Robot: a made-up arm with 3 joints. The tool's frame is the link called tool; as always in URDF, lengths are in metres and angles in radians. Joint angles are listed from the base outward.
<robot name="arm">
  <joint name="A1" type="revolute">
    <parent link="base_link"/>
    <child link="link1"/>
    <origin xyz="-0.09 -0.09 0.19" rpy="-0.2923 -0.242 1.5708"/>
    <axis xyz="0 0 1"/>
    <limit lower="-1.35" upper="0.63"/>
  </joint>
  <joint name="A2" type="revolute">
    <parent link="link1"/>
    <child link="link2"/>
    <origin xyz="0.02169 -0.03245 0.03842" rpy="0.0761 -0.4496 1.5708"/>
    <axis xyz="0 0 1"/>
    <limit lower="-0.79" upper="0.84"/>
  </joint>
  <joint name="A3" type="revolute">
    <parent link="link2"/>
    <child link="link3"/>
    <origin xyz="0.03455 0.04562 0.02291" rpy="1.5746 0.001 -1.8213"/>
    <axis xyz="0 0 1"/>
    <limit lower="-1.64" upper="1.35"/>
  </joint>
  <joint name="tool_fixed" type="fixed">
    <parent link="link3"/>
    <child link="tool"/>
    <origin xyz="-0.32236 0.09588 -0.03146" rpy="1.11 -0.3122 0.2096"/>
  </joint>
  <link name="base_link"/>
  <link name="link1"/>
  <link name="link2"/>
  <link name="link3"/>
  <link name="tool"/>
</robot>
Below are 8 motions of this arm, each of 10 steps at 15 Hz.
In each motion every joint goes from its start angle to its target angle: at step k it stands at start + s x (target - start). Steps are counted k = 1, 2, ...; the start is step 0. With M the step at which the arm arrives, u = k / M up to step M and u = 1 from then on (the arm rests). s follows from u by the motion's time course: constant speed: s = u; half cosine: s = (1 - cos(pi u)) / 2; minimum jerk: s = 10 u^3 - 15 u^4 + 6 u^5.
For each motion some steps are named. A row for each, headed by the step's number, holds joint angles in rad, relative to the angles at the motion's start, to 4 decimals.
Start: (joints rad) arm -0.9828 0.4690 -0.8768
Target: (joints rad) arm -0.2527 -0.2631 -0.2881
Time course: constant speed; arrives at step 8
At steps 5, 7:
5: 0.4563 -0.4576 0.3679
7: 0.6388 -0.6406 0.5151

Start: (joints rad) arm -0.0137 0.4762 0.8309
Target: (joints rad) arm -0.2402 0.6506 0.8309
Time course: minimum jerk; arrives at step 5
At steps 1, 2, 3, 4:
1: -0.0131 0.0101 0.0000
2: -0.0719 0.0554 0.0000
3: -0.1546 0.1190 0.0000
4: -0.2134 0.1643 0.0000

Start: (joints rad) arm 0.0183 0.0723 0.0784
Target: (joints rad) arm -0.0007 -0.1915 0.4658
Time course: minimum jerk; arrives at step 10
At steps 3, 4, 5, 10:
3: -0.0031 -0.0430 0.0632
4: -0.0060 -0.0837 0.1230
5: -0.0095 -0.1319 0.1937
10: -0.0190 -0.2638 0.3874

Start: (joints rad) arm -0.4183 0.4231 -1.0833
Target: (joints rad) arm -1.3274 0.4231 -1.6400
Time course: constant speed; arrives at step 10
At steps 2, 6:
2: -0.1818 0.0000 -0.1113
6: -0.5455 0.0000 -0.3340

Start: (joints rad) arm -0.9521 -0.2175 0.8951
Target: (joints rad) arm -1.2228 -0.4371 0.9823
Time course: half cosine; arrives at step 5
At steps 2, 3, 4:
2: -0.0935 -0.0759 0.0301
3: -0.1772 -0.1437 0.0571
4: -0.2449 -0.1986 0.0789

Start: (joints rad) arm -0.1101 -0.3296 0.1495
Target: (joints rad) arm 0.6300 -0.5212 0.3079
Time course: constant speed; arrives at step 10
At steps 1, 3, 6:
1: 0.0740 -0.0192 0.0158
3: 0.2220 -0.0575 0.0475
6: 0.4441 -0.1150 0.0950

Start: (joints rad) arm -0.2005 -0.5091 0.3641
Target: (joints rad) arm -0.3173 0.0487 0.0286
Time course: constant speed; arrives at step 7
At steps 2, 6, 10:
2: -0.0334 0.1594 -0.0959
6: -0.1001 0.4781 -0.2876
10: -0.1168 0.5578 -0.3355

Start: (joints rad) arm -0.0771 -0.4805 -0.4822
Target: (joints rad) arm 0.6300 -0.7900 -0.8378
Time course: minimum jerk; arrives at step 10
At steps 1, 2, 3, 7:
1: 0.0061 -0.0026 -0.0030
2: 0.0410 -0.0179 -0.0206
3: 0.1153 -0.0505 -0.0580
7: 0.5918 -0.2590 -0.2976

